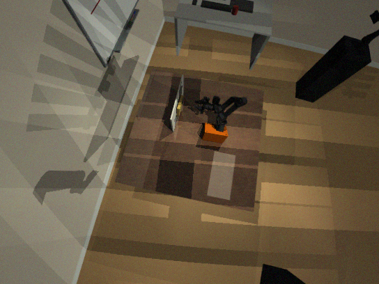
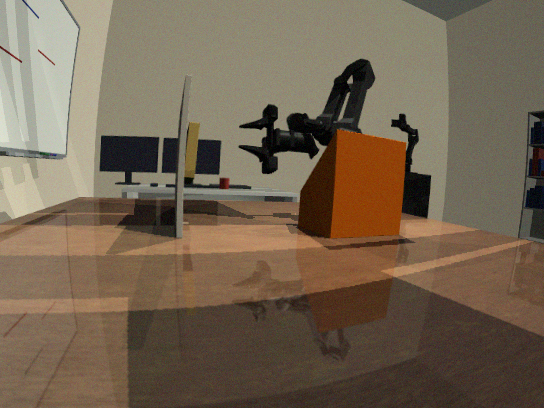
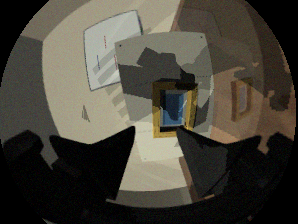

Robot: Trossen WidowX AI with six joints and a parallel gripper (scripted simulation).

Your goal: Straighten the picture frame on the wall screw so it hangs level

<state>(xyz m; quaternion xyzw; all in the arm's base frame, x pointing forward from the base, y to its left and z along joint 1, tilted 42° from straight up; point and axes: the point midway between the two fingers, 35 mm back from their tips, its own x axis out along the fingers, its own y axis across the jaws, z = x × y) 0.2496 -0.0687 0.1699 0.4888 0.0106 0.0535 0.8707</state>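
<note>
Now: gripper tip 140 mm short of the picture frame, 30 mm to the right of it and 60 mm above it. From my gripper tip the other things lie so: wall panel 150 mm ahead, 10 mm to the left, 70 mm below.
</note>
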